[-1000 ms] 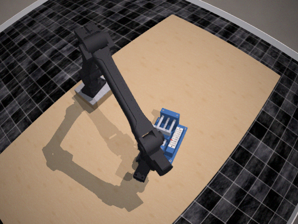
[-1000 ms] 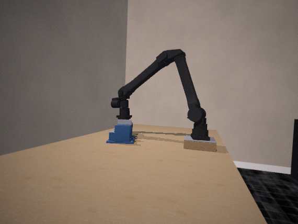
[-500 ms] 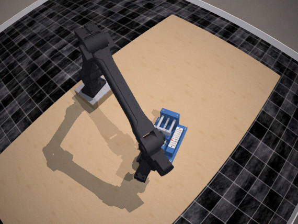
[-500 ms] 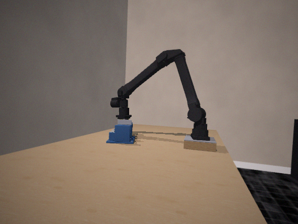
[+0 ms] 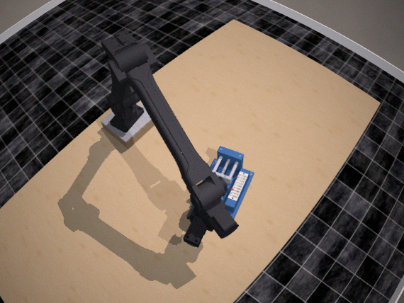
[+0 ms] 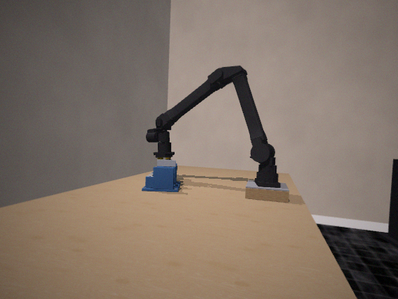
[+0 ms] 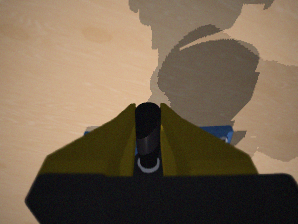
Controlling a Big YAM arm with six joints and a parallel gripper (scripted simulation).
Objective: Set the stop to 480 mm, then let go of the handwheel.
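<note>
My gripper is now 3 cm past the sliding stop block, 14 cm to the right of it and 3 cm below it. From my hand the other things lie so: black handwheel handle: 1 cm to the left; black handwheel: 1 cm behind, 3 cm to the left.
</note>
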